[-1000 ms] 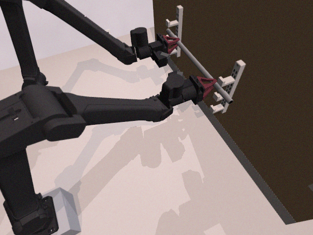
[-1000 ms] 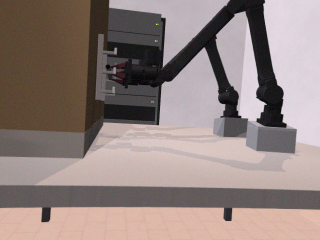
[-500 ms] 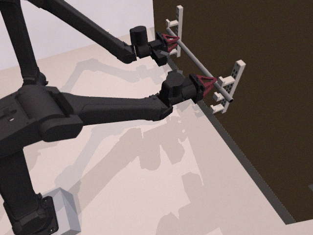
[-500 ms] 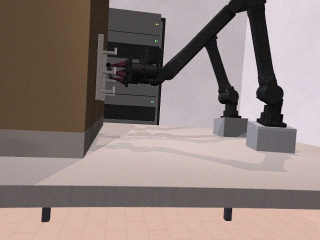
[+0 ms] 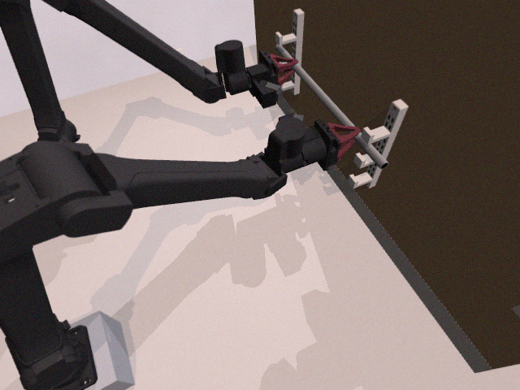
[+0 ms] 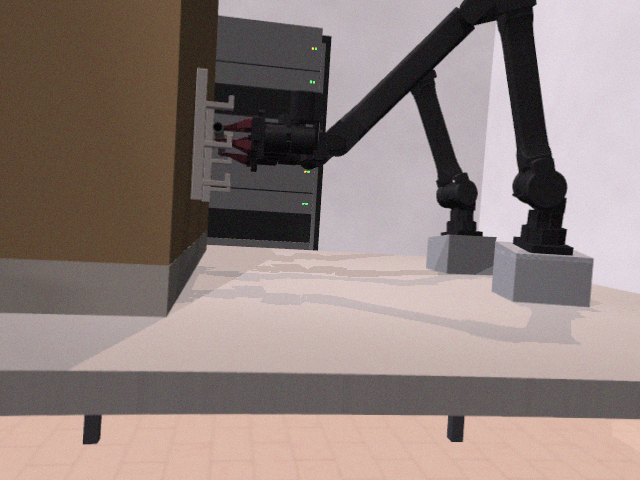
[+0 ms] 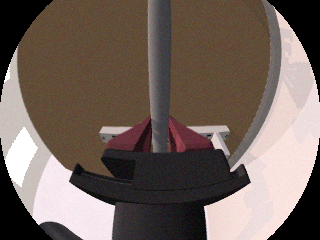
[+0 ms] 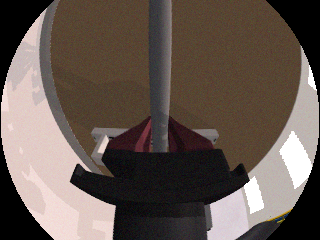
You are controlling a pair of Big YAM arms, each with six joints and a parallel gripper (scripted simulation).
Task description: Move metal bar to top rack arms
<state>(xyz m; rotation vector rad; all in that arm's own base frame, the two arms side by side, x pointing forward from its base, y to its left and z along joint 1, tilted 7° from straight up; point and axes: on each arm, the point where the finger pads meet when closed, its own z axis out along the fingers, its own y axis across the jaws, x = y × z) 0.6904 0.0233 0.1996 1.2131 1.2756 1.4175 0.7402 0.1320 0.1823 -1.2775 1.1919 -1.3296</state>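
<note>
Now: right hand 15 cm to the right of the grey metal bar and 1 cm past it. The rest, counted from my right hand: brown wall 19 cm ahead, 15 cm above, 12 cm to the left.
Right now my left hand is 1 cm short of the grey metal bar and 15 cm to the left of it. The rest, counted from my left hand: brown wall 21 cm ahead, 18 cm to the right, 15 cm above.
</note>
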